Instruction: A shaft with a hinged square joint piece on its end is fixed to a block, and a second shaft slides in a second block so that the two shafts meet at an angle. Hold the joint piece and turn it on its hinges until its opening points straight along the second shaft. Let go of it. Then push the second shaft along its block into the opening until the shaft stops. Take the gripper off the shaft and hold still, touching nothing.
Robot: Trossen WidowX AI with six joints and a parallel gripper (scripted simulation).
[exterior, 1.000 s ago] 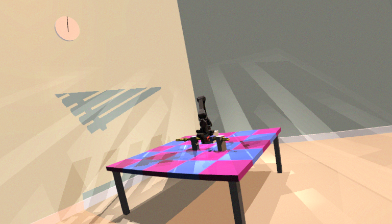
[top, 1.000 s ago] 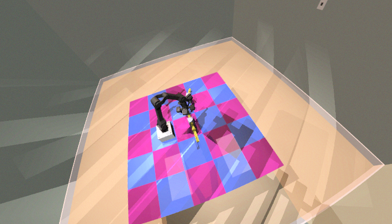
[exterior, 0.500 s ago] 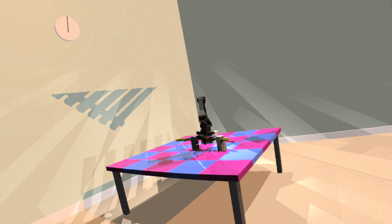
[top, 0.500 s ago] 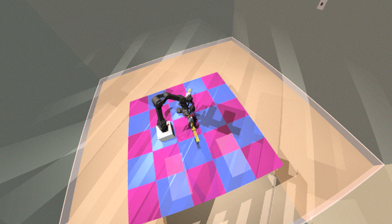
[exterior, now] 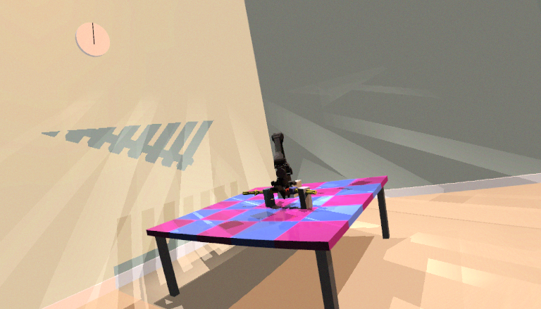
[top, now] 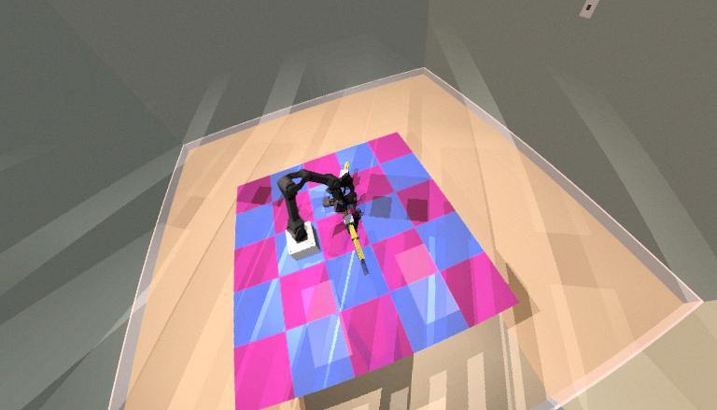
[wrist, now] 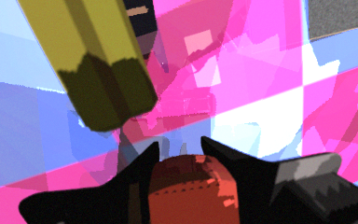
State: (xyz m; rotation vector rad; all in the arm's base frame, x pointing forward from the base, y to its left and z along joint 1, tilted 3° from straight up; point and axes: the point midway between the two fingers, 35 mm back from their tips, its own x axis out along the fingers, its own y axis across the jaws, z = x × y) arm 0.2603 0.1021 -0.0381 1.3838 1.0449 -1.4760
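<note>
Now: the red-orange joint piece 2 cm to the left of my gripper tip and 5 cm above it.
</note>
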